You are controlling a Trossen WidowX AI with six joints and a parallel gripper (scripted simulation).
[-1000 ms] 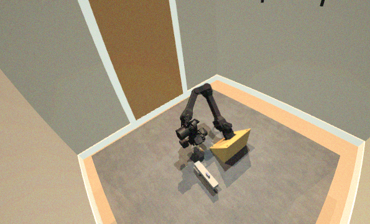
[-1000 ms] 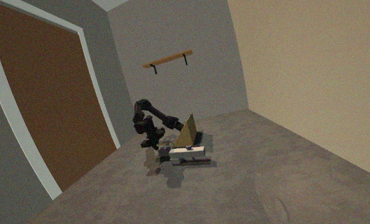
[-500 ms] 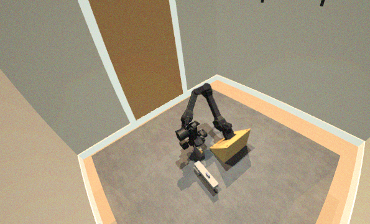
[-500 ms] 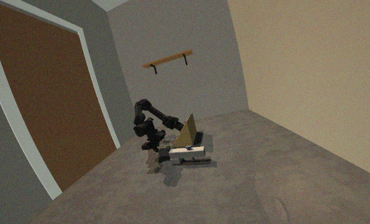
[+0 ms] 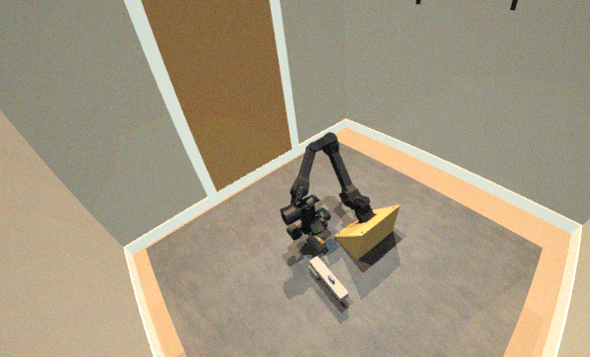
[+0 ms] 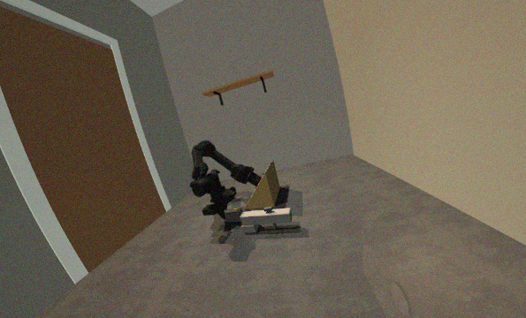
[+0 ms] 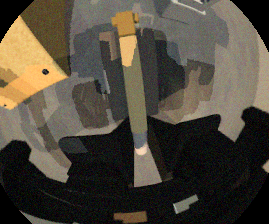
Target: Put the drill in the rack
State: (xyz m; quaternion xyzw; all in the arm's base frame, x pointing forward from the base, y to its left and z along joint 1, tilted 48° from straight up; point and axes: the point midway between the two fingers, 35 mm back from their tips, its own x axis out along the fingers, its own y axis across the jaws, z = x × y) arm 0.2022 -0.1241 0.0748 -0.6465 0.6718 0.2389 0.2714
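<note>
My gripper tip is 40 mm to the right of the drill and 40 mm below it. From my gripper tip the other things lie so: blue piece: 240 mm to the left, 90 mm ahead, 40 mm above; then fixture: 210 mm to the left, 90 mm ahead, 30 mm above.
</note>
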